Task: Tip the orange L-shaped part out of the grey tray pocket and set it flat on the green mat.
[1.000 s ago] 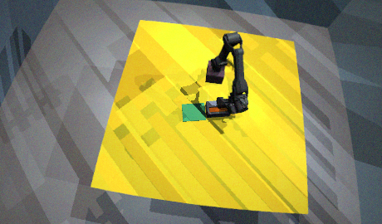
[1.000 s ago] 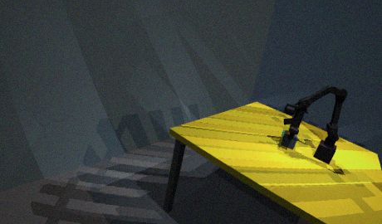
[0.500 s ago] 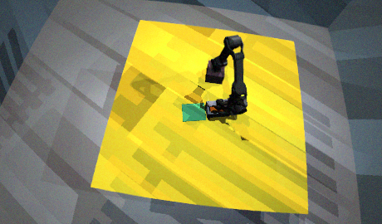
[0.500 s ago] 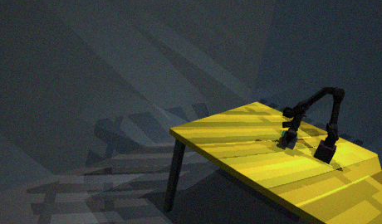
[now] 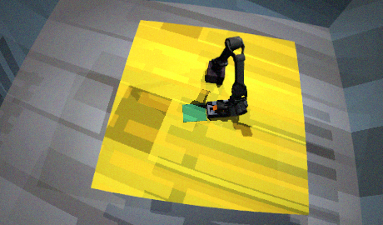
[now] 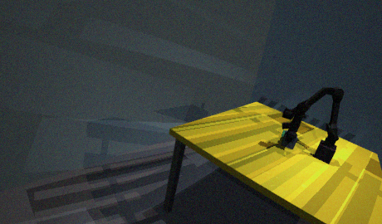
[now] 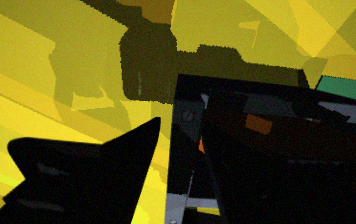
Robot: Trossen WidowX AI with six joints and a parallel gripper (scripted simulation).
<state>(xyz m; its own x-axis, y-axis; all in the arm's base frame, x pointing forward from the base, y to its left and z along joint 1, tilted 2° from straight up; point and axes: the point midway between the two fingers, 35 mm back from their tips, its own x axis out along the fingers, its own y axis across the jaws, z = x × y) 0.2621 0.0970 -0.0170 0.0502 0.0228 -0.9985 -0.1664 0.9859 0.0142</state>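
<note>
Now: the orange L-shaped part 6 cm to the right of my gripper tip and 1 cm above it. The rest, counted from my gripper tip: green mat: 3 cm ahead, 22 cm to the right, 5 cm below.
</note>
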